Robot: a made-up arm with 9 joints.
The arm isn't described. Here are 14 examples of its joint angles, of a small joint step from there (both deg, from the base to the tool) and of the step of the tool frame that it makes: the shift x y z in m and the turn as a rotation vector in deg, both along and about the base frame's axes.
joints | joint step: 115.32 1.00 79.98 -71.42 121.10 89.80 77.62 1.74 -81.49 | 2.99 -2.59 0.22 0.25 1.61 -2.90 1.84 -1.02 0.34
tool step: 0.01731 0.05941 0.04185 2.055 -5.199 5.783
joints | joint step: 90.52 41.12 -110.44 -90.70 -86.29 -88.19 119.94 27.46 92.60 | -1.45 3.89 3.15 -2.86 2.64 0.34 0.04 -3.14 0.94
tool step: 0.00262 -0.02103 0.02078 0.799 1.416 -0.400
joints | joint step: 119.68 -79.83 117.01 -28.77 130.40 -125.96 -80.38 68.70 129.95 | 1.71 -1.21 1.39 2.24 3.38 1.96 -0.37 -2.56 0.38
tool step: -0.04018 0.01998 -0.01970 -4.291 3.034 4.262
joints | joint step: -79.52 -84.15 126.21 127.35 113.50 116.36 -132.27 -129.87 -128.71 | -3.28 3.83 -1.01 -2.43 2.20 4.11 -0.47 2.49 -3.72
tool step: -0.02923 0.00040 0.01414 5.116 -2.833 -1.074
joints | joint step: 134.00 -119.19 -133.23 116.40 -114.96 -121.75 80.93 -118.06 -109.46 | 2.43 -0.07 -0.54 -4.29 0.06 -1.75 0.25 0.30 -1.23
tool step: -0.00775 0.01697 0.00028 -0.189 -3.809 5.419
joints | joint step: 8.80 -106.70 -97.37 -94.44 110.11 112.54 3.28 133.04 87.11 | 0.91 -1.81 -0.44 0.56 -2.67 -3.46 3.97 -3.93 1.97
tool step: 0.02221 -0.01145 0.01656 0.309 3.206 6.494
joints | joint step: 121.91 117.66 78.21 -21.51 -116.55 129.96 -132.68 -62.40 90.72 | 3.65 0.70 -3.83 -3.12 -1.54 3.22 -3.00 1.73 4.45
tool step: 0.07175 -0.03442 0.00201 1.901 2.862 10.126
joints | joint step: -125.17 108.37 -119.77 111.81 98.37 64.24 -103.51 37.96 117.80 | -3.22 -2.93 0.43 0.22 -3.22 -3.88 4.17 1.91 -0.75
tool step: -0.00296 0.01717 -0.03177 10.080 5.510 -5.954
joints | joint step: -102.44 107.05 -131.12 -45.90 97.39 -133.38 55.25 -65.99 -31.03 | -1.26 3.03 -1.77 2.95 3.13 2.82 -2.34 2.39 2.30
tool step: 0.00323 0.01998 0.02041 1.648 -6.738 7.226
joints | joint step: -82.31 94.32 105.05 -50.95 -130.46 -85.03 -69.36 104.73 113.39 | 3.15 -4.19 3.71 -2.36 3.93 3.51 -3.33 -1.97 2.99
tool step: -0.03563 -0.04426 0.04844 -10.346 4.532 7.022
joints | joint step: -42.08 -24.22 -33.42 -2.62 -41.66 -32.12 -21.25 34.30 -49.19 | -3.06 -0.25 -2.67 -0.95 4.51 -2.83 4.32 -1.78 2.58
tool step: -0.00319 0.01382 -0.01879 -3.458 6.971 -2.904
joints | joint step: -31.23 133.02 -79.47 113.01 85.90 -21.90 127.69 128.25 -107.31 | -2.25 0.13 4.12 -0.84 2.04 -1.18 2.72 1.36 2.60
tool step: 0.00818 0.07557 -0.03760 -3.077 -3.291 -1.872
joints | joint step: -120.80 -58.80 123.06 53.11 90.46 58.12 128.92 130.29 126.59 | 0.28 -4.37 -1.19 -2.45 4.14 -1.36 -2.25 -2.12 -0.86
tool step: -0.00531 -0.00271 0.03154 0.091 7.102 2.454
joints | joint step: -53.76 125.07 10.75 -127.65 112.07 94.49 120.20 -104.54 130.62 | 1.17 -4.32 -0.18 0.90 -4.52 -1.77 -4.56 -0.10 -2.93
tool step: -0.04058 -0.02956 0.00934 -4.962 6.197 -0.626
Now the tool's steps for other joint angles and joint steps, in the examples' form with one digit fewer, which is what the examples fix.
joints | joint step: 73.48 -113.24 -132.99 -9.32 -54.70 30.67 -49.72 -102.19 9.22 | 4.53 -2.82 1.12 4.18 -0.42 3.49 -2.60 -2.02 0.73
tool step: 0.0354 0.0071 -0.0030 3.50 3.32 4.10
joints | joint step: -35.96 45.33 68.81 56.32 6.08 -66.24 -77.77 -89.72 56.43 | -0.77 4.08 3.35 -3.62 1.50 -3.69 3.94 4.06 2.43
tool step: 0.0328 0.0461 -0.0080 -5.94 0.12 1.70
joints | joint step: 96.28 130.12 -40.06 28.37 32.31 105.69 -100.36 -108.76 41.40 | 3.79 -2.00 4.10 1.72 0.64 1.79 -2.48 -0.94 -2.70
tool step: 0.0307 0.0004 -0.0197 3.81 -8.01 5.60
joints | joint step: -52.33 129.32 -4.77 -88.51 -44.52 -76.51 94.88 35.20 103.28 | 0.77 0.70 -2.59 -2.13 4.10 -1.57 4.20 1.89 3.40
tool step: 0.0019 -0.0001 -0.0029 -1.30 2.79 -0.08
